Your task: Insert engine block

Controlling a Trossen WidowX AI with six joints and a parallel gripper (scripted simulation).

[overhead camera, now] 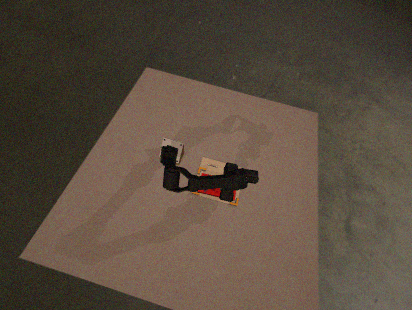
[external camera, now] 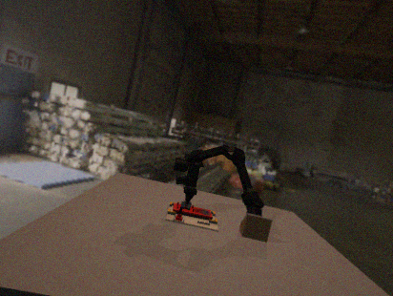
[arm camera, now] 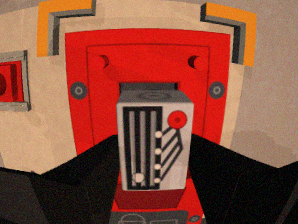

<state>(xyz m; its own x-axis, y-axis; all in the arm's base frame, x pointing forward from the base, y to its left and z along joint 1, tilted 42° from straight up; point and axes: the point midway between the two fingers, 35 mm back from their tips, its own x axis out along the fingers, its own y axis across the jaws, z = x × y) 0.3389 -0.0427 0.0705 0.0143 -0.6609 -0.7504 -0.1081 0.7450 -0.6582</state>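
My gripper tip is 10 mm above the engine block. From my gripper tip the other things lie so: dark post (130 mm to the left, 20 mm below, 20 mm ahead).
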